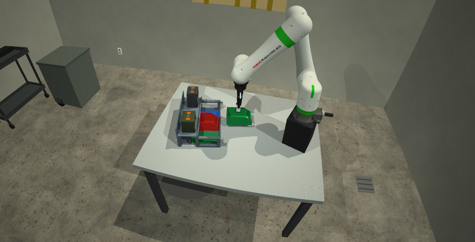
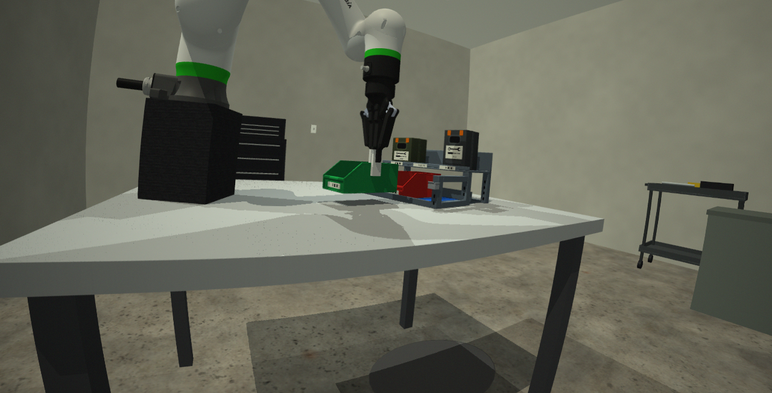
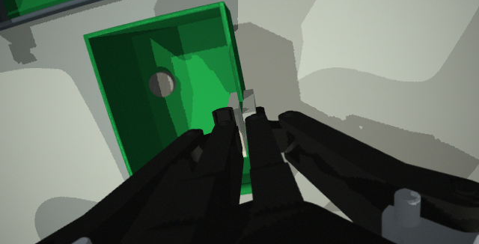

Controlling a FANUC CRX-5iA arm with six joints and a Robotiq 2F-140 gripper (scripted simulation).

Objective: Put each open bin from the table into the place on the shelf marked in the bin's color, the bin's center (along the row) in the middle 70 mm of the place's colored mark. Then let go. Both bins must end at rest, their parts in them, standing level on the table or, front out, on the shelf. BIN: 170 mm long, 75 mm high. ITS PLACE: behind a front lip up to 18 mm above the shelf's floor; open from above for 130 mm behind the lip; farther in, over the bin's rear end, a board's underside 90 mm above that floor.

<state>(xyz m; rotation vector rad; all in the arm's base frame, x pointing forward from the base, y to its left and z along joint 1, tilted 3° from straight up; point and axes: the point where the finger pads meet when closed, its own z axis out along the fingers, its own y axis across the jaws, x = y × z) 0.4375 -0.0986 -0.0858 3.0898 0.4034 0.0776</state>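
Now: the green bin 5 cm to the left of my hand, 4 cm below it and 2 cm behind it. Also, from my hand: red bin: 19 cm ahead, 14 cm to the left, 6 cm below.
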